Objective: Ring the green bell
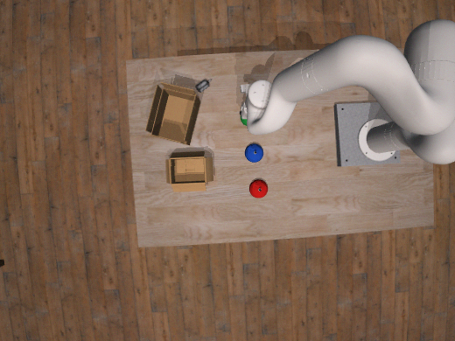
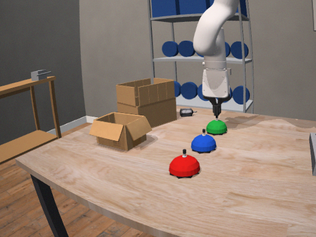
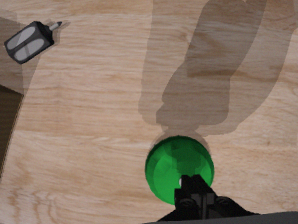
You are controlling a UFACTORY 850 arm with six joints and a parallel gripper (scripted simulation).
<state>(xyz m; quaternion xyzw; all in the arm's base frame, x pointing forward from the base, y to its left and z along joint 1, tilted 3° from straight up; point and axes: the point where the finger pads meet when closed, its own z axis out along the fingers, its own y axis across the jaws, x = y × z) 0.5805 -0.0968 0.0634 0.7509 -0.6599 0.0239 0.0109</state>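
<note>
Now: the green bell 5 cm below my hand. Also, from my hand: red bell 32 cm to the left, 5 cm below, 4 cm behind; then blue bell 16 cm to the left, 5 cm below, 2 cm behind; then small dark device 20 cm ahead, 14 cm to the right, 7 cm below.
</note>
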